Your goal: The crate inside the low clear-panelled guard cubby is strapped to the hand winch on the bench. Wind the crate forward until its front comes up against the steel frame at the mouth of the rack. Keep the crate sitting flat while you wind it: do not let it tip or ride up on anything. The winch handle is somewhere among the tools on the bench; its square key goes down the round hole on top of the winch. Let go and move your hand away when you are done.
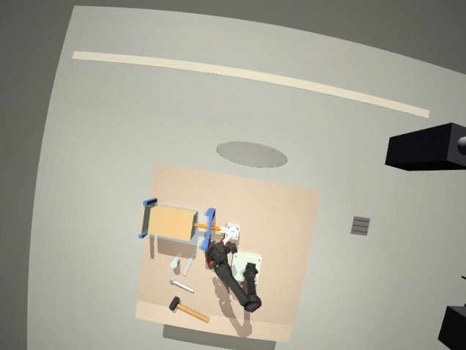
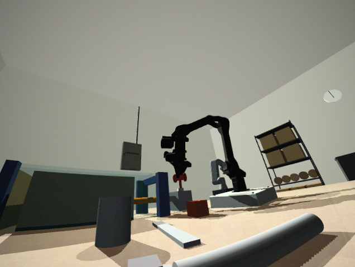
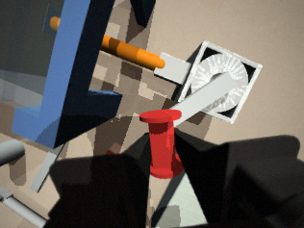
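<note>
Now: the winch crank handle 2 cm behind my gripper tip, 3 cm to the right of it and 4 cm below it. From my gripper tip the other things lie so: winch (7 cm behind, 10 cm to the right, 11 cm below); blue frame (11 cm ahead, 8 cm to the right, 4 cm below); red knob (1 cm below).
</note>
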